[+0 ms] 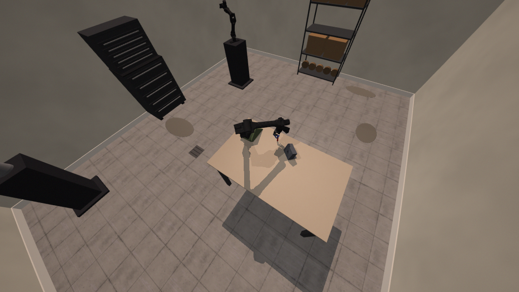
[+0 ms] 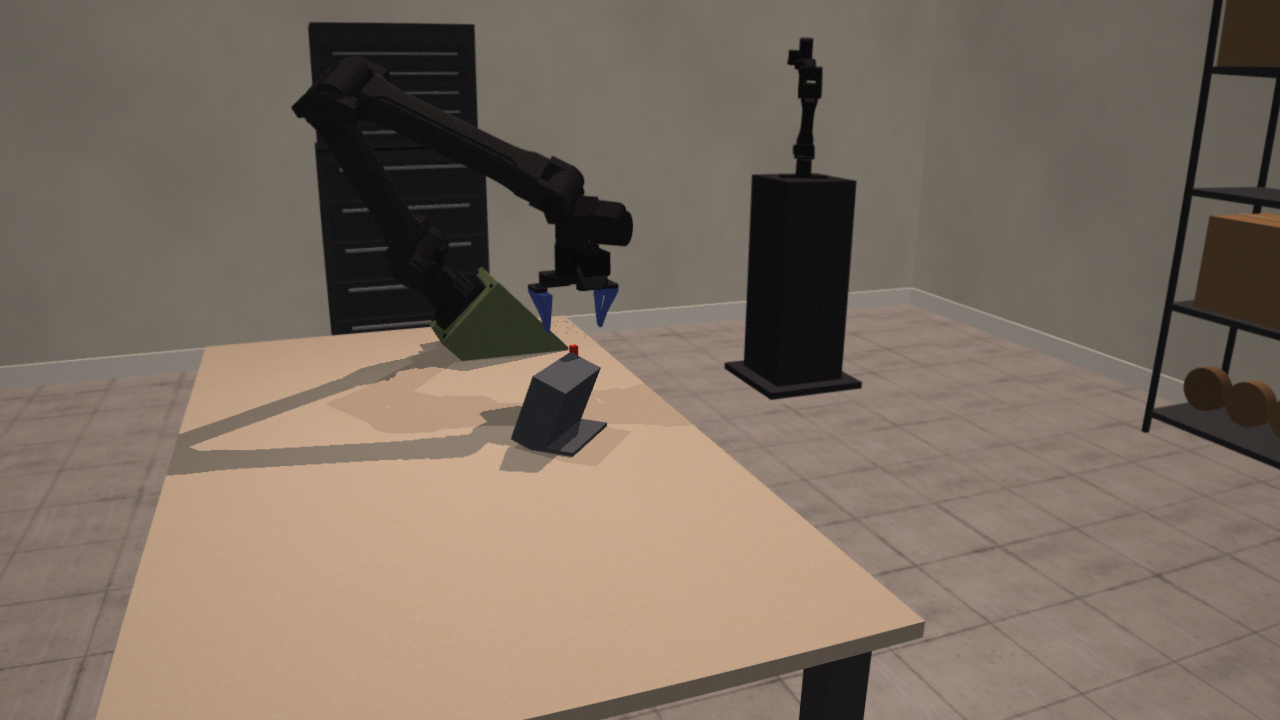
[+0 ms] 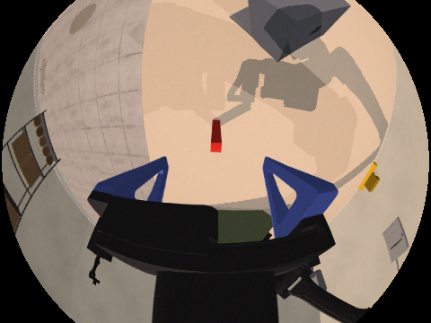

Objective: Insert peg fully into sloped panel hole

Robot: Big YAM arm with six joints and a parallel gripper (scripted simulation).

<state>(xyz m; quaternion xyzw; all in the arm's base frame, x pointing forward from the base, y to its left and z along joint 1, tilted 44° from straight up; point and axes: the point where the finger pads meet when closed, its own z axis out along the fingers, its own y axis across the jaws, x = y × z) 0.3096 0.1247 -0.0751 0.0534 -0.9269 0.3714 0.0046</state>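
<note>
Right now my hand is 8 cm above the red peg. Round my hand: flat base plate (21 cm ahead, 12 cm below, 7 cm to the right).
</note>
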